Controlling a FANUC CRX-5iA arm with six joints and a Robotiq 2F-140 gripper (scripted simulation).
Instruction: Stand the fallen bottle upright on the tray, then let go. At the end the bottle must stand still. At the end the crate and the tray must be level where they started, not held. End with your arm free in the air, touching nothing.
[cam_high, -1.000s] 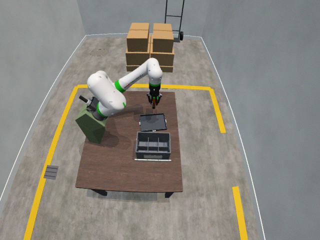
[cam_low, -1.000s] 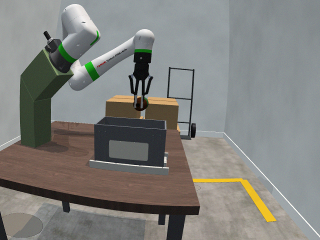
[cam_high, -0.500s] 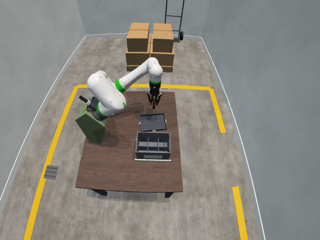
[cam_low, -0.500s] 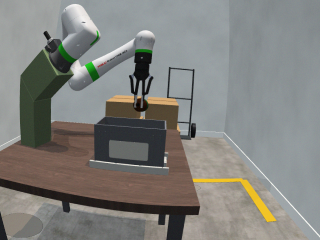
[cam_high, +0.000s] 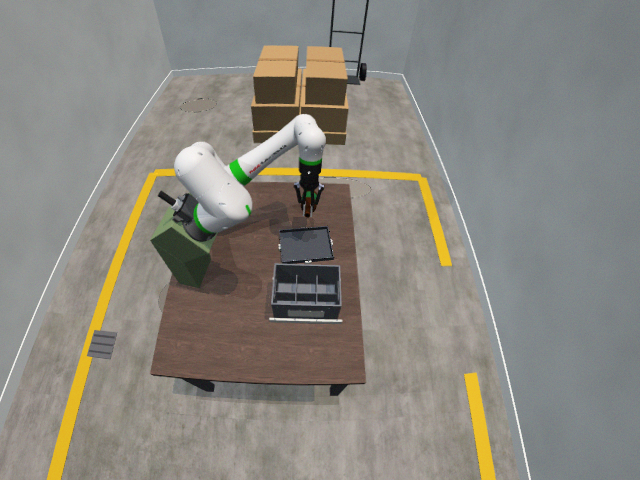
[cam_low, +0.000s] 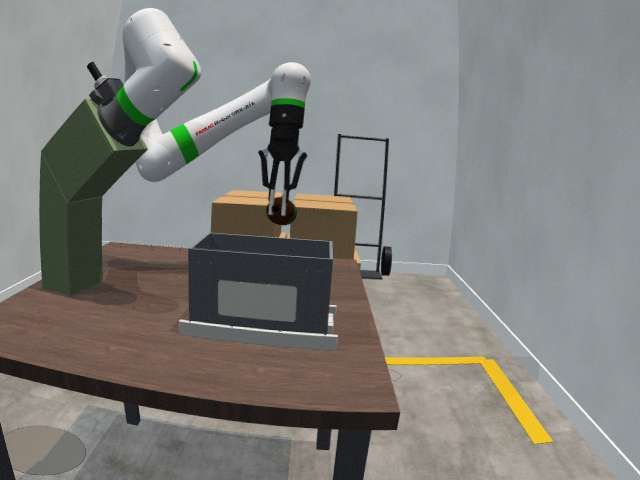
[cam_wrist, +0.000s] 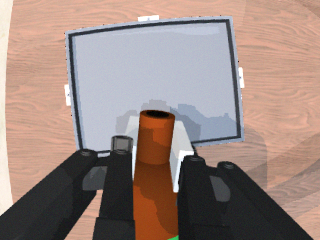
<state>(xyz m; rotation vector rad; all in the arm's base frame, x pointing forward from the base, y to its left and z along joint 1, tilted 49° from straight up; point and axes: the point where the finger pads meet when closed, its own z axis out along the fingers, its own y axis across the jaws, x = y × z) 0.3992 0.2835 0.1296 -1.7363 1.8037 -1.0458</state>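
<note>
Right now my hand is 50 mm to the right of the brown bottle and 30 mm above it. From my hand the other things lie so: grey tray (50 mm to the right, 210 mm below); dark grey crate (30 mm ahead, 350 mm to the right, 140 mm below).
</note>
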